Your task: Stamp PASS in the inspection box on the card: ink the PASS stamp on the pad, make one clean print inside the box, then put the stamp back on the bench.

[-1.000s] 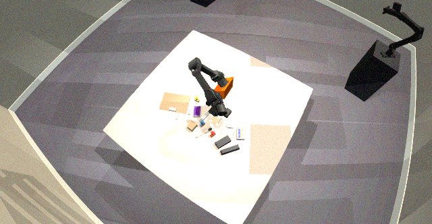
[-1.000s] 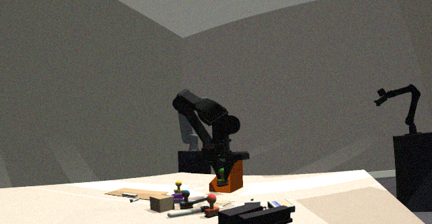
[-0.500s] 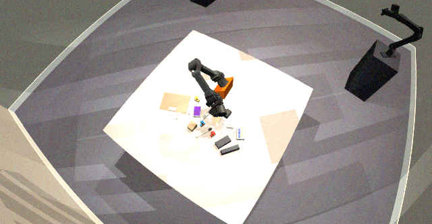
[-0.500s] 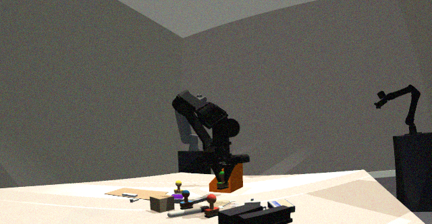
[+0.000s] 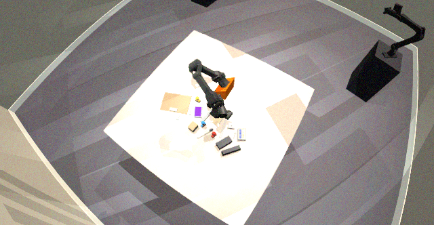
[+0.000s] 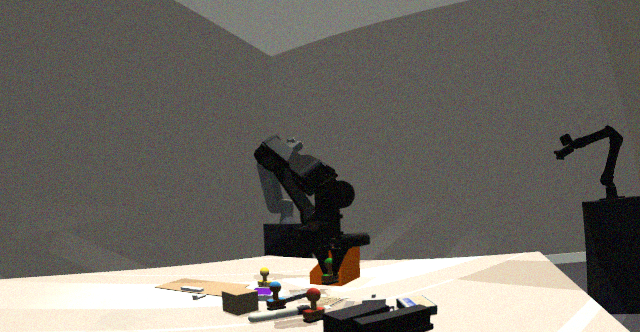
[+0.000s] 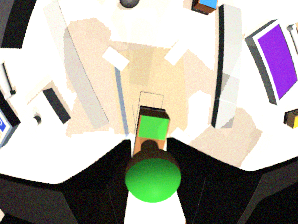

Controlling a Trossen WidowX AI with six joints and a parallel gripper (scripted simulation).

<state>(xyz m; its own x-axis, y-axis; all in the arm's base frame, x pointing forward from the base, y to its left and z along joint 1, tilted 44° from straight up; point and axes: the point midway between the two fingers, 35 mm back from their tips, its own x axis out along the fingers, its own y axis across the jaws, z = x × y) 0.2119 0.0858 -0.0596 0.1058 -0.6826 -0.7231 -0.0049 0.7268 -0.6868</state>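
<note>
Now: gripper tip 1 cm short of the white card, 1 cm to the left of it and 7 cm above it. The rest, counted from my gripper tip: blue-knobbed stamp (12 cm ahead, 6 cm to the right, 4 cm below); red-knobbed stamp (14 cm ahead, 5 cm to the left, 4 cm below); green-knobbed stamp (right at my gripper tip).
</note>
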